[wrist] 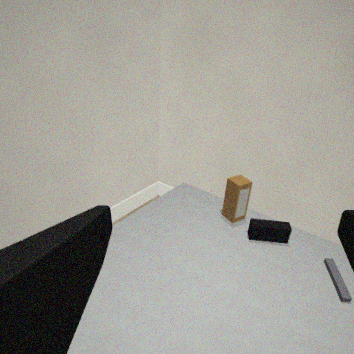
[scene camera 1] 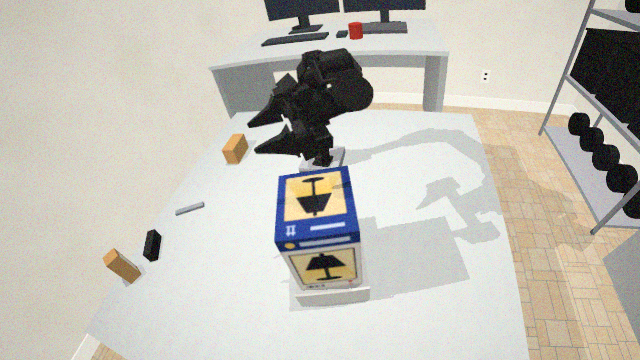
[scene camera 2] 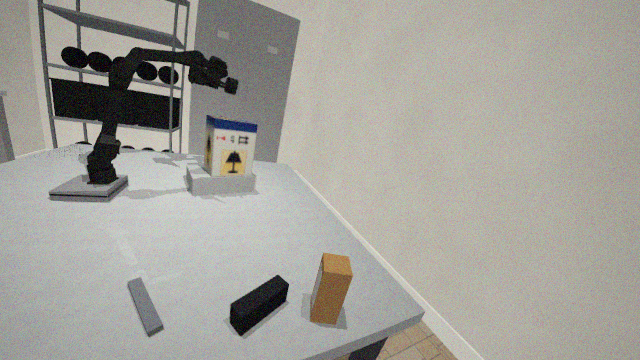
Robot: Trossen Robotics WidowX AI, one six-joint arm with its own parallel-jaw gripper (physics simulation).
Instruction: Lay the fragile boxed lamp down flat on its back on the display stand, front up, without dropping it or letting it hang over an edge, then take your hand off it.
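Places are measured from the arm's base along level axes (x up, y left, z back), in metres.
Where they show: gripper, fingertip midpoint: (wrist: pixel 226 219) (scene camera 1: pixel 250 137) (scene camera 2: pixel 227 84); arm's base, origin of the base link: (scene camera 1: pixel 323 160) (scene camera 2: pixel 103 180).
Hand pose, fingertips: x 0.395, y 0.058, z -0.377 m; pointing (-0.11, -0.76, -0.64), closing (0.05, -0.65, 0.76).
Things, the pixels of their top centre, and the offset from my fingertips.
- black block, middle of its top: (scene camera 2: pixel 262 293) (wrist: pixel 270 223) (scene camera 1: pixel 148 241) dx -0.384, dy -0.542, dz -0.162 m
- grey bar, middle of its top: (scene camera 2: pixel 143 301) (wrist: pixel 337 276) (scene camera 1: pixel 188 207) dx -0.422, dy -0.518, dz +0.044 m
The boxed lamp (scene camera 1: pixel 320 225) (scene camera 2: pixel 233 147) stands upright on the pale display stand (scene camera 1: pixel 334 298) (scene camera 2: pixel 224 185). Its blue lid, with a lamp picture, faces up, and upright lamp pictures show on its sides. Much of the stand's top is hidden under the box. My gripper (scene camera 1: pixel 252 137) (scene camera 2: pixel 232 86) is open and empty, raised above the height of the box and apart from it. In the wrist view, its two black fingers stand wide at the left and right edges, and the box does not show there.
An orange block (scene camera 1: pixel 121 266) (scene camera 2: pixel 331 288) (wrist: pixel 237 199), a black block (scene camera 1: pixel 152 245) (scene camera 2: pixel 259 305) (wrist: pixel 269 231) and a grey bar (scene camera 1: pixel 190 208) (scene camera 2: pixel 145 306) (wrist: pixel 337 280) lie near the table's far side. Another orange block (scene camera 1: pixel 235 149) stands near the arm's base.
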